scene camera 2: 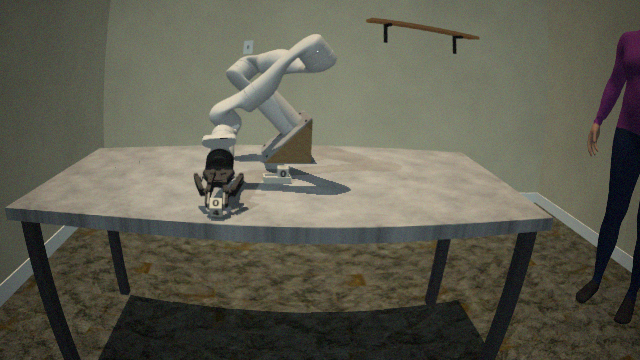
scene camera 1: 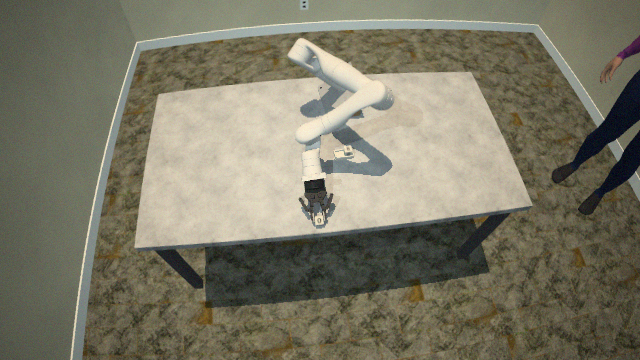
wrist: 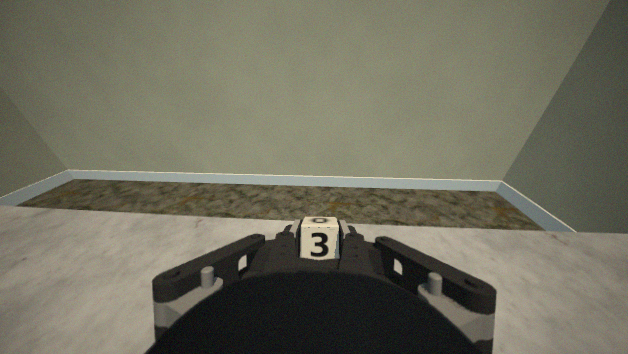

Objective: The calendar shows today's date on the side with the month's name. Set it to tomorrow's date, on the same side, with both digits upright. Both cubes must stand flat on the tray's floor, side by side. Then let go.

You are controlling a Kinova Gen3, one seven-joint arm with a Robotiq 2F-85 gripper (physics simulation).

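Places are measured from the arm's base along level axes (x right, y ahead, z up), in metres.
Pixels of known places: gripper, fingertip midpoint: (scene camera 2: 215,207) (scene camera 1: 319,221) (wrist: 319,230); arm's base, origin of the base link: (scene camera 2: 292,126).
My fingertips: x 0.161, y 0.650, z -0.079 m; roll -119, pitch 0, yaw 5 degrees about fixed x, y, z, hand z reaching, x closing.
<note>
Ahead of a thing's pixels: the offset from my fingertips to its top centre. Level surfaces: height alone.
My gripper (scene camera 1: 318,216) (scene camera 2: 216,199) (wrist: 319,230) is shut on a white cube @[dx +0.001, dy -0.007, dz +0.019 m] (scene camera 1: 319,220) (scene camera 2: 215,203) (wrist: 319,245) near the table's front edge. The held cube shows a 0 on its upper face and a 4 below it in scene camera 2, and a 3 towards the wrist camera. It is at or just above the table top; contact cannot be told. The white tray (scene camera 1: 340,157) (scene camera 2: 271,180) stands behind and to the right. A second cube @[dx -0.145, dy -0.321, dz +0.016 m] (scene camera 1: 348,149) (scene camera 2: 283,172) stands in the tray's right part, a 0 facing scene camera 2. The month's name is not legible.
The tray's left part holds no cube. The arm's base (scene camera 2: 295,147) stands behind the tray on the grey table @[dz -0.026 m] (scene camera 1: 425,175) (scene camera 2: 400,200). The table's front edge is close to the held cube. A person (scene camera 2: 627,100) stands on the floor to the right.
</note>
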